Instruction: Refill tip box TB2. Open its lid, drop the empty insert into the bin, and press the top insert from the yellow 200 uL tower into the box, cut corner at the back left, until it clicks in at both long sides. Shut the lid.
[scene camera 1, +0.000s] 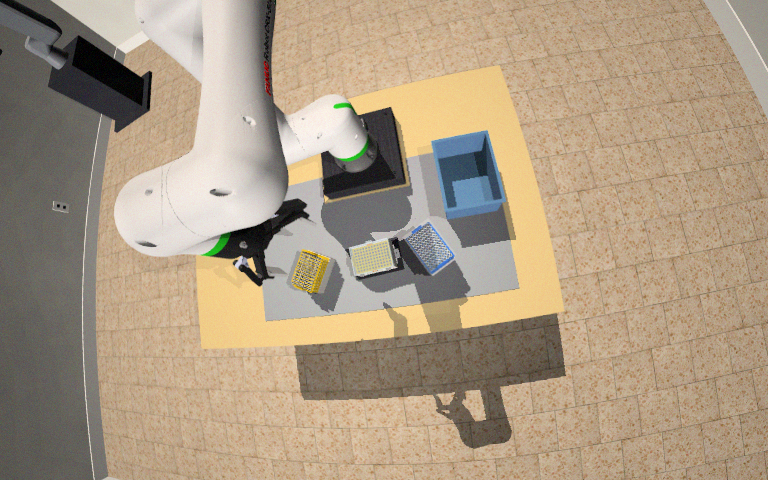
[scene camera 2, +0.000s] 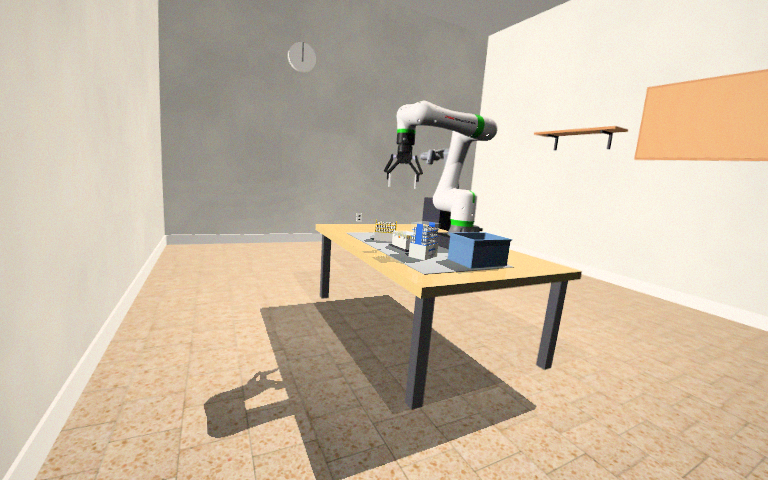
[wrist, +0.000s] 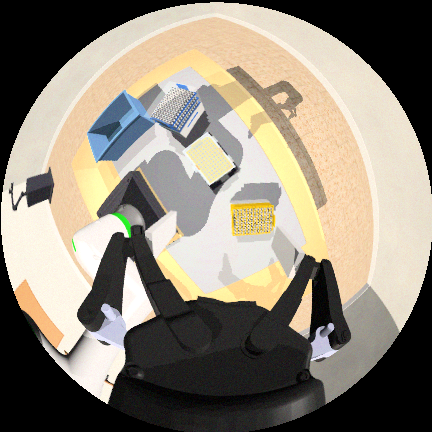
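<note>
My gripper is open and empty, high above the left part of the table, pointing down. The yellow tower stands at the left of the mat, turned at an angle, with a perforated yellow insert on top. The tip box sits in a black holder between the yellow and blue towers. Its top shows a pale yellow grid. No raised lid shows; details of the lid and the label are too small to read. The blue bin stands at the back right.
A blue tower stands right of the tip box, near the bin. The robot's black base block is at the back of the table. The grey mat lies under the towers and holder.
</note>
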